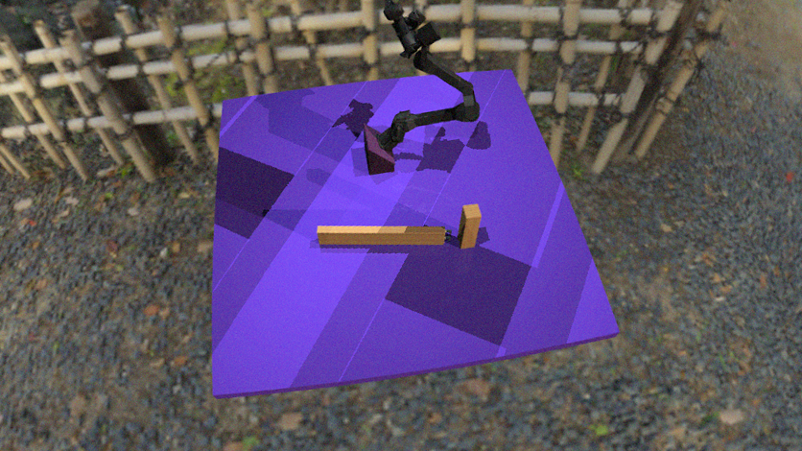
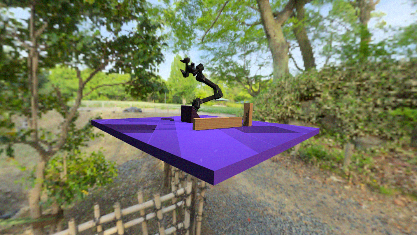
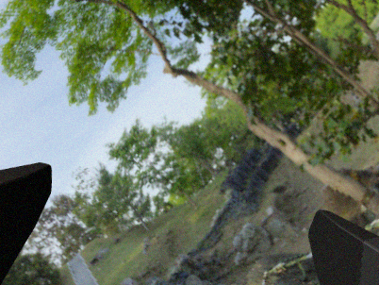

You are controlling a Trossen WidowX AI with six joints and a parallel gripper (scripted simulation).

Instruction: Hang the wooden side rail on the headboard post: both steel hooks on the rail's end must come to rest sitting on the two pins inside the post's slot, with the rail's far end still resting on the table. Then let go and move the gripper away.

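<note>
Now: the wooden headboard post 70 cm ahead of my gripper tip, 44 cm below it and 6 cm to the left of it.
</note>
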